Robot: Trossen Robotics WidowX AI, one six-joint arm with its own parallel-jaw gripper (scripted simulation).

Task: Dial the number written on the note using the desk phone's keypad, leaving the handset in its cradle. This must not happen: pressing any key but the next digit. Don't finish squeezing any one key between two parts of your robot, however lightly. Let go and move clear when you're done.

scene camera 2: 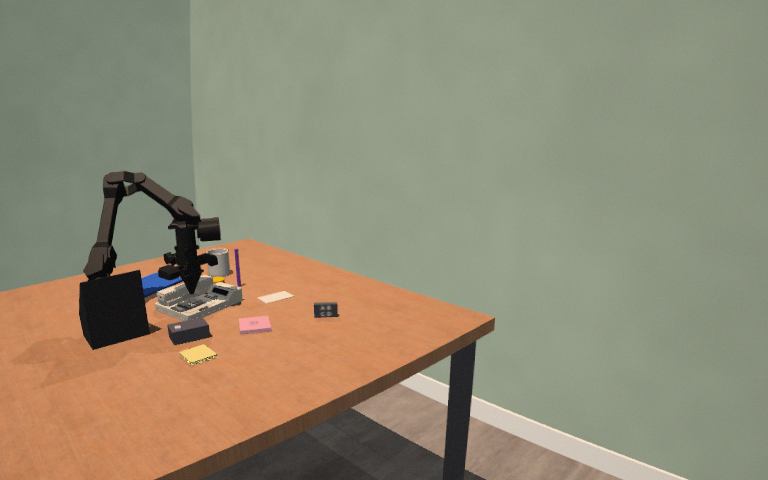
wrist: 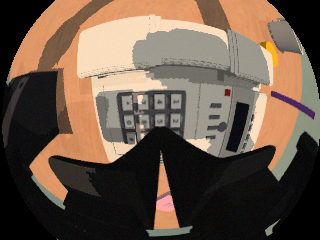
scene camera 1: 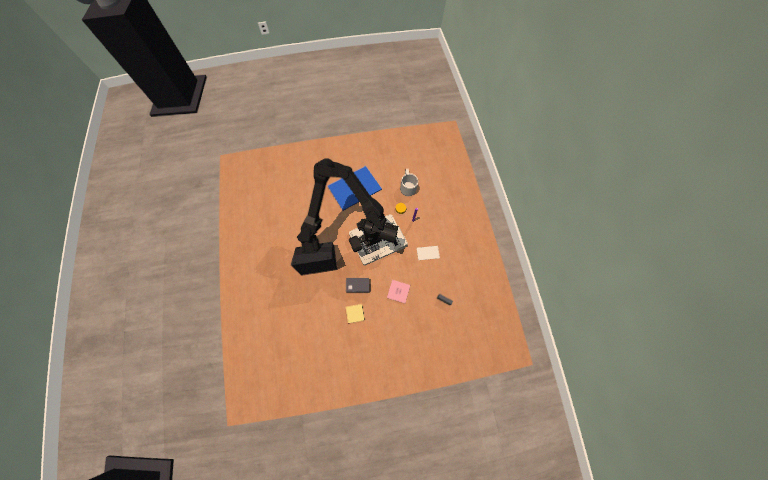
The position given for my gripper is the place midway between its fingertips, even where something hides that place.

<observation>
In view: my gripper (scene camera 2: 191, 293) and a grey handset (wrist: 135, 44).
My gripper also shows in the wrist view (wrist: 160, 131).
</observation>
